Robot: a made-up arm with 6 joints.
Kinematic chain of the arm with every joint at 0, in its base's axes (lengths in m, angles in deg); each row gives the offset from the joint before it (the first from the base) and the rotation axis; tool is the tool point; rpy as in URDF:
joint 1: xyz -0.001 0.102 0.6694 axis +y
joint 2: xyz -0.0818 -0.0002 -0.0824 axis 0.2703 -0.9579 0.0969
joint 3: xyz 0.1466 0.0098 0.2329 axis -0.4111 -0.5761 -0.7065
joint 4: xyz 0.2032 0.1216 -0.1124 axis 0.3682 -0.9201 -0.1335
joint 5: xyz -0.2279 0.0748 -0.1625 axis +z
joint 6: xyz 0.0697 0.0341 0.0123 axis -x
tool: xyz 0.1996 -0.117 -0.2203 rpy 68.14 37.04 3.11
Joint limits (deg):
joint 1: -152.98..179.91
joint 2: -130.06..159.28
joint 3: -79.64..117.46
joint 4: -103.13..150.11
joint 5: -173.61..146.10
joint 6: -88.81..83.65
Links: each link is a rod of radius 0.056 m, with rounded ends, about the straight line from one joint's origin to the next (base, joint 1, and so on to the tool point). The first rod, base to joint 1, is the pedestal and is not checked.
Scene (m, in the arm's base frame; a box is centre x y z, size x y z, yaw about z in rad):
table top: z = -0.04
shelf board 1: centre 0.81 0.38 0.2 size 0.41 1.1 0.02 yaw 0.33
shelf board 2: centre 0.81 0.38 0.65 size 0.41 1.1 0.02 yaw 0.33
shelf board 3: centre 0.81 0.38 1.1 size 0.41 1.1 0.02 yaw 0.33
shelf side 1: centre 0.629 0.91 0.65 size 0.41 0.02 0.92 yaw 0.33
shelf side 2: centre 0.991 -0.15 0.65 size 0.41 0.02 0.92 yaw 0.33
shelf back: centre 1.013 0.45 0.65 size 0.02 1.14 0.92 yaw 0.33
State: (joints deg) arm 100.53 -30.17 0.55 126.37 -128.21 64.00
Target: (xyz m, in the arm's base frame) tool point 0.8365 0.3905 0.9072
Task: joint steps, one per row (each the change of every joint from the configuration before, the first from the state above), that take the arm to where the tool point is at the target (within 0.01 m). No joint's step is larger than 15 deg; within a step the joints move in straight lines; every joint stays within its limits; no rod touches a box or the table.
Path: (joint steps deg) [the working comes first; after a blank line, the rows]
Joints at the target: 43.27 40.09 23.83 150.11 -144.25 36.68
Straight joint move there: touches shelf board 1, shelf board 2, the table top.

1: -9.19 11.94 -10.82 -1.25 2.49 6.55
2: -9.19 11.94 -10.82 -1.26 2.49 6.55
3: -9.19 11.94 -10.82 -1.25 2.49 6.55
4: -11.12 13.99 10.29 -6.32 3.31 0.00
5: -11.12 14.00 10.28 -6.32 3.30 0.00
6: -11.13 13.99 10.29 -6.32 3.30 0.00
7: -11.12 14.00 10.29 -6.31 3.31 0.00
8: -11.13 13.99 10.29 -6.32 3.30 0.00
9: 6.48 -8.88 1.07 14.77 -10.01 -11.74
10: 6.49 -8.88 1.08 14.77 -10.01 -11.74
11: 6.48 -8.89 1.08 14.78 -10.00 -11.75
12: 6.48 -8.88 1.07 14.77 -10.01 -11.74

